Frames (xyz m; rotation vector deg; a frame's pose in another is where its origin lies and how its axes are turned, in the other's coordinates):
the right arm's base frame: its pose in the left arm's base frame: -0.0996 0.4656 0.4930 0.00 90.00 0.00
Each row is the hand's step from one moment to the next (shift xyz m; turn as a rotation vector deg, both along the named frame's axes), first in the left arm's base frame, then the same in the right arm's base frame.
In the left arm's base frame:
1: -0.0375 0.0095 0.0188 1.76 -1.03 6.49
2: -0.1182 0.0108 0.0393 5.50 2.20 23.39
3: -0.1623 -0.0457 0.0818 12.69 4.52 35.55
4: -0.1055 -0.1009 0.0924 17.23 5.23 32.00
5: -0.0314 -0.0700 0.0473 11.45 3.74 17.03
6: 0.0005 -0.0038 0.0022 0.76 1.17 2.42
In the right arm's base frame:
1: -0.0188 0.0095 -0.0375 -6.49 -1.03 1.76
2: -0.0393 0.0108 -0.1182 -23.39 2.20 5.50
3: -0.0818 -0.0457 -0.1623 -35.55 4.52 12.69
4: -0.0924 -0.1009 -0.1055 -32.00 5.23 17.23
5: -0.0473 -0.0700 -0.0314 -17.03 3.74 11.45
6: -0.0022 -0.0038 0.0005 -2.42 1.17 0.76

